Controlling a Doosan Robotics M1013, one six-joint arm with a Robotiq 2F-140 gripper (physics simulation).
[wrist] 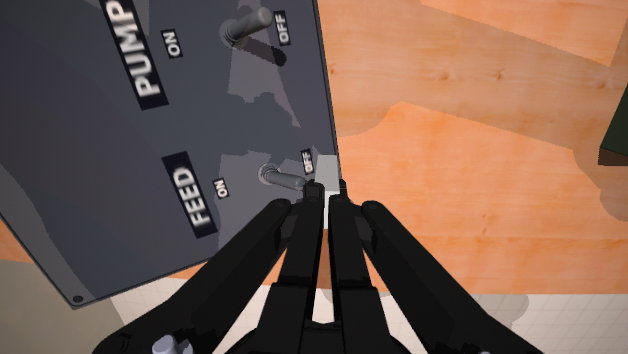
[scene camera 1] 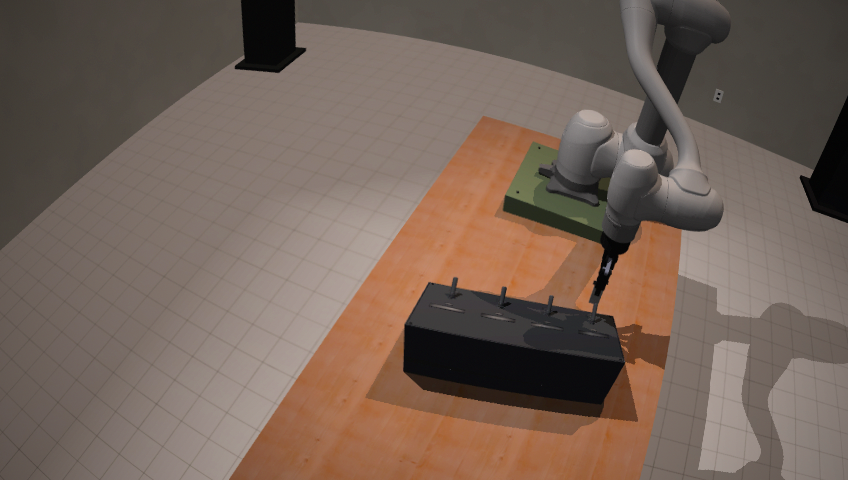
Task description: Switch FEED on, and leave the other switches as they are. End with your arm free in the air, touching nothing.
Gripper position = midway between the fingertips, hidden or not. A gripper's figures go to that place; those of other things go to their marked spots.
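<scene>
My gripper (wrist: 327,169) is 0.21 m from the lens, and there's a dark switch box (wrist: 142,142) that's 0.23 m from the lens.
</scene>
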